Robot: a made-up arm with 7 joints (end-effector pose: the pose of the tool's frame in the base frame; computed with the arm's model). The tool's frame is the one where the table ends. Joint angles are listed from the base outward.
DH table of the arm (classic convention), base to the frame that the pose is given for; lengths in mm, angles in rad. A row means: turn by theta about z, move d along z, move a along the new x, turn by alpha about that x. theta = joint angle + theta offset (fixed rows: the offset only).
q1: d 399.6, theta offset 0, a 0, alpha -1.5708
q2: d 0, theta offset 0, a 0, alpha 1.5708
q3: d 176.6, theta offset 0, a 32.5, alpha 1.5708
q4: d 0, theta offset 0, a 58.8, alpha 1.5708
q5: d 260, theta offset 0, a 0, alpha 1.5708
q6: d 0, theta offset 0, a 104.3, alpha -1.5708
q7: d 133.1, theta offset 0, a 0, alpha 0
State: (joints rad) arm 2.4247 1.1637 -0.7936 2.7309 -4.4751 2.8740 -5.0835
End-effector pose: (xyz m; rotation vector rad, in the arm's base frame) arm -0.3339 0.1805 0.4470 1.1510 1.4833 -0.8319
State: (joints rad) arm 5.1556 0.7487 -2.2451 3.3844 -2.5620 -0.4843 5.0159
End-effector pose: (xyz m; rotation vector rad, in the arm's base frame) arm 0.1034 -0.3801 0.7397 0.5923 -0.8728 1.9134
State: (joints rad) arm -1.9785 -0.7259 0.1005 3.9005 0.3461 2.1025 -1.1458
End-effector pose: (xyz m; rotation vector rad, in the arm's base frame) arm 0.1902 0.3206 0.6725 0.7193 0.1522 -0.0096
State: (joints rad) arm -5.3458 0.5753 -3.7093 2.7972 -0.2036 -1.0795 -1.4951
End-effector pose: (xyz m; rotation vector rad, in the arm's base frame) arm 0.2488 0.2013 0.7576 -1.1570 0.5818 -1.2840
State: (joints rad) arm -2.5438 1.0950 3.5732 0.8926 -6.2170 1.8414 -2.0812
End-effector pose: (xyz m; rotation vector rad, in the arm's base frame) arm 0.0930 0.1884 0.5301 0.3006 2.8063 -0.1546
